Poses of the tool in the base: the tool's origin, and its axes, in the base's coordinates. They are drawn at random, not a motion.
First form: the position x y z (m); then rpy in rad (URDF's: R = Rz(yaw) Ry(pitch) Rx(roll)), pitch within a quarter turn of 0, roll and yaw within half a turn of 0.
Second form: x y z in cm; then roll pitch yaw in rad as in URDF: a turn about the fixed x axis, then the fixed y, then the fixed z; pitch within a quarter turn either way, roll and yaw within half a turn. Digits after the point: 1 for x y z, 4 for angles.
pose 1, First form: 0.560, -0.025, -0.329, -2.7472, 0.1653, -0.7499
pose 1, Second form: 56.0, -2.5, -32.9, -2.7472, 0.1653, -0.7499
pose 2, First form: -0.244, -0.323, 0.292, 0.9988, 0.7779, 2.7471
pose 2, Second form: -24.4, -32.3, 29.2, 0.9988, 0.7779, 2.7471
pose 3, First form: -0.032, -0.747, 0.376, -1.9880, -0.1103, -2.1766
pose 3, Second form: -3.2, -74.7, 37.6, -1.9880, -0.1103, -2.1766
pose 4, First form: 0.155, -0.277, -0.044, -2.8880, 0.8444, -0.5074
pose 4, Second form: 15.5, -27.7, -4.4, -2.8880, 0.8444, -0.5074
